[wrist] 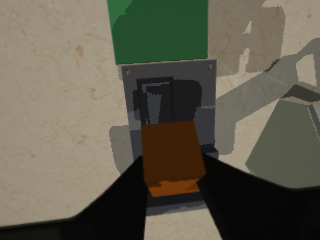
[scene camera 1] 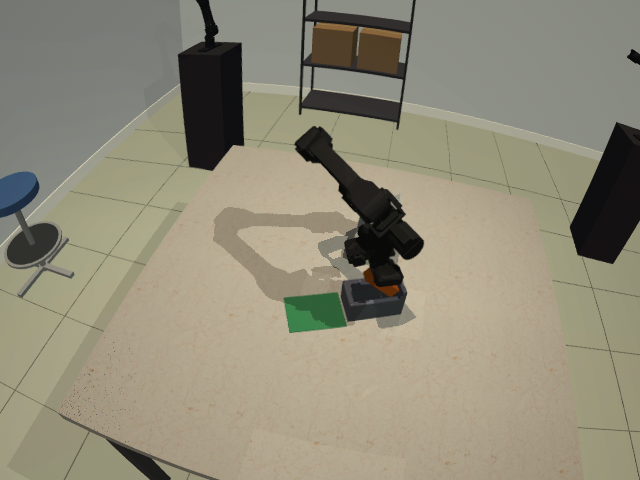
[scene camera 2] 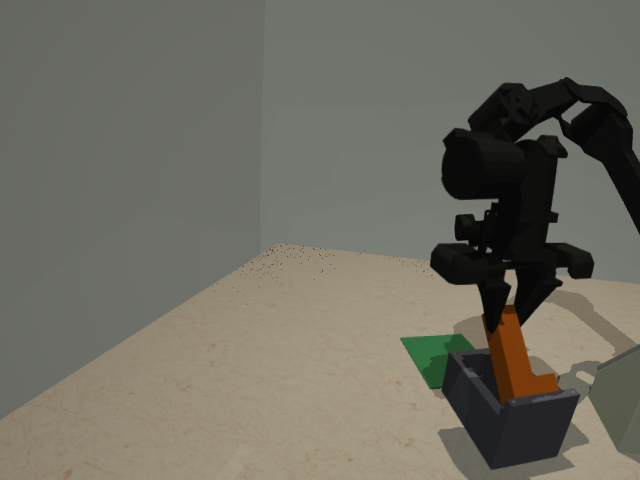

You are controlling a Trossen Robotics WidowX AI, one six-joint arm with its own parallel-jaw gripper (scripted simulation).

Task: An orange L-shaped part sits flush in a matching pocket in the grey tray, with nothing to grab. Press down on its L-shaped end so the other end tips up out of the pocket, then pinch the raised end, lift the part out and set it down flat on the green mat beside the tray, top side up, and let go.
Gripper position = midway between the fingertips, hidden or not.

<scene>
The gripper [scene camera 2: 502, 330] carries an orange L-shaped part [scene camera 2: 513, 373]. Further things: a green mat [scene camera 2: 430, 353].
The orange L-shaped part shows as well in the wrist view [wrist: 172, 160]. The gripper is seen too in the wrist view [wrist: 168, 158] and in scene camera 1 [scene camera 1: 374, 277]. The green mat shows as well in scene camera 1 [scene camera 1: 322, 311].
</scene>
